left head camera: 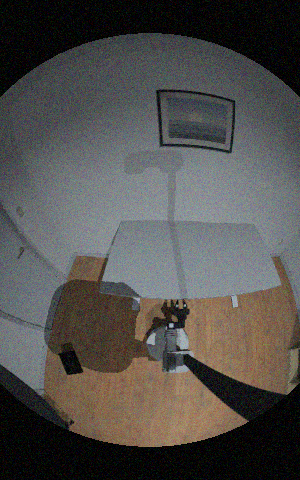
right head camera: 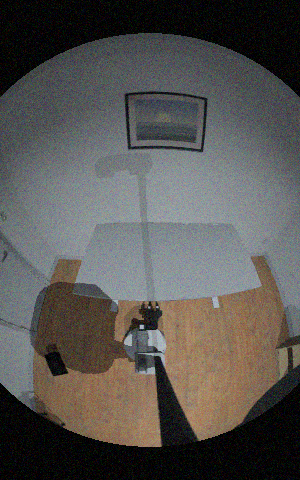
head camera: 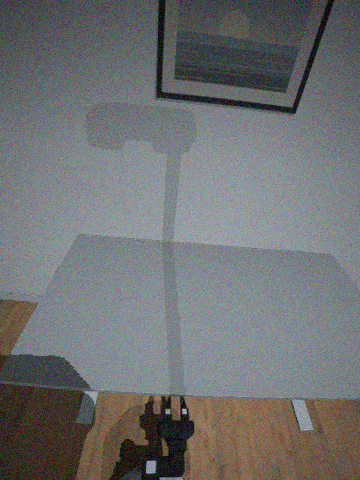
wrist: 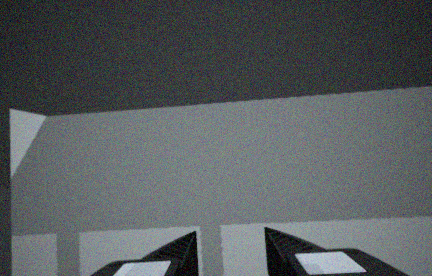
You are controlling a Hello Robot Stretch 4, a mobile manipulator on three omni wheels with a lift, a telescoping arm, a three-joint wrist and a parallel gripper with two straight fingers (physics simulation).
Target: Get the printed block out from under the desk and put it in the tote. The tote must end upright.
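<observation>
The grey desk stands against the wall, its top seen from above. My gripper is open, with nothing seen between its two straight fingers. Its tips are at the desk's front edge in the head view, between the desk's two feet and nearer the left one. A black box on the floor, apparently the tote, lies to the left of the robot in the side head views; whether it is upright is unclear. The printed block does not show; the desk top hides the floor beneath it.
The desk's pale left foot and right foot stick out in front. A dark surface, apparently the desk's underside, spans the upper wrist view, with the wall below it. A wooden shelf unit stands at the far right. A large shadow covers the left floor.
</observation>
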